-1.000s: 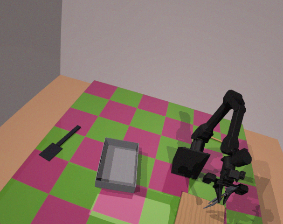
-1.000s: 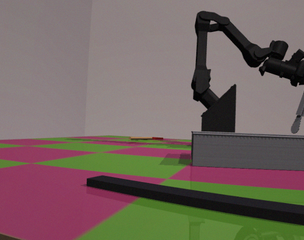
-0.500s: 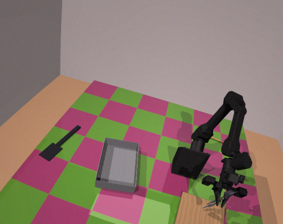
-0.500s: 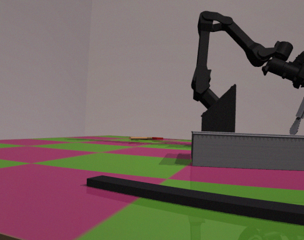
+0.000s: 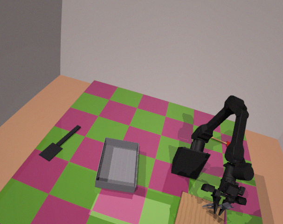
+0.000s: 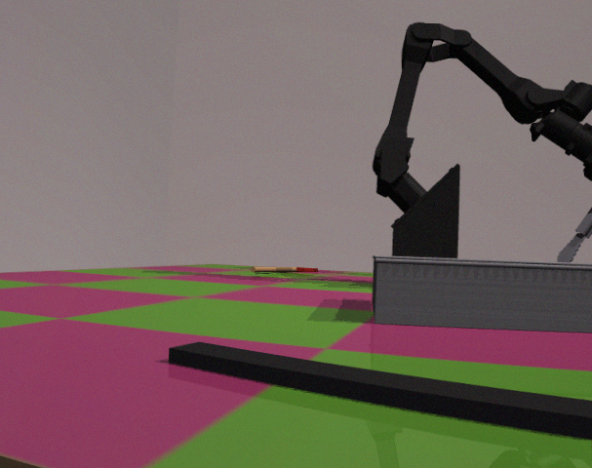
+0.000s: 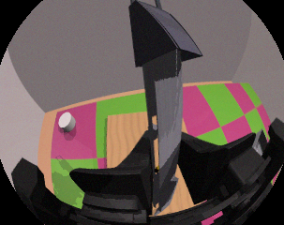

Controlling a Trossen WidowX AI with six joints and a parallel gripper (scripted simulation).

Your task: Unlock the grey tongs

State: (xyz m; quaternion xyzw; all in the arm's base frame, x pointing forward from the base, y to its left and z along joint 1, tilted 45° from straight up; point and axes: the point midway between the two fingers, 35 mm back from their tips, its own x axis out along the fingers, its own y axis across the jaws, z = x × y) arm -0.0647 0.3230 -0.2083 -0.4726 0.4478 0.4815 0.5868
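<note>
The wooden board is 20 cm below my gripper tip and 3 cm to the right of it. Also, from my gripper tip: red spatula (72 cm to the right, 20 cm below, 19 cm behind); then black spatula (81 cm ahead, 33 cm to the right, 20 cm below); then grey roasting tin (45 cm ahead, 28 cm to the right, 17 cm below).
</note>
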